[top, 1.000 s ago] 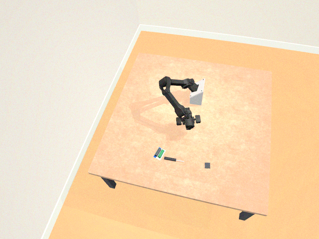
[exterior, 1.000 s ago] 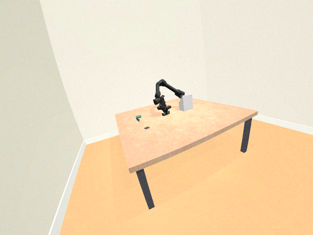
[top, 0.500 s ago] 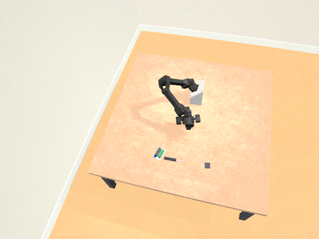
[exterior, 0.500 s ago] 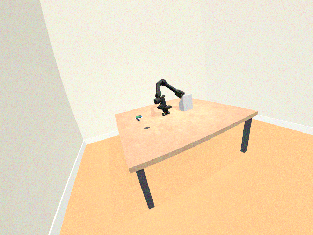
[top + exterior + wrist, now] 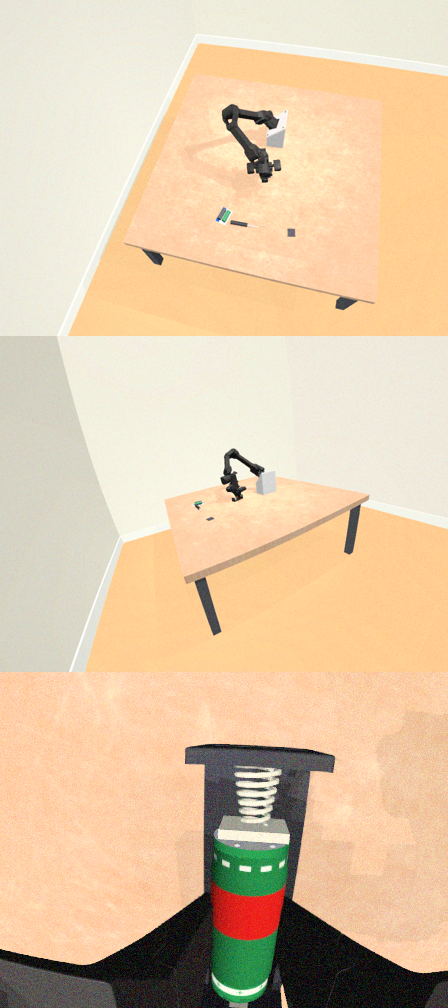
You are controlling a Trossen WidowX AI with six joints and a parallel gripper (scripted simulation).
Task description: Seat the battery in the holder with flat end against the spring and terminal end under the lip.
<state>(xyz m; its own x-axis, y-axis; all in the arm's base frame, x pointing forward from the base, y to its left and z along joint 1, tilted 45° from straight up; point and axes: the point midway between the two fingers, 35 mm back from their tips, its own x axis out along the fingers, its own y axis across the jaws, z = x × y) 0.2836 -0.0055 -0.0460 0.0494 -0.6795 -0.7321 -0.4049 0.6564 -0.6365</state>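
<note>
Right now my gripper tip is 10 mm below the battery. The rest, counted from my gripper tip: screwdriver (340 mm ahead, 10 mm to the left); white card (320 mm ahead, 120 mm to the right).
</note>
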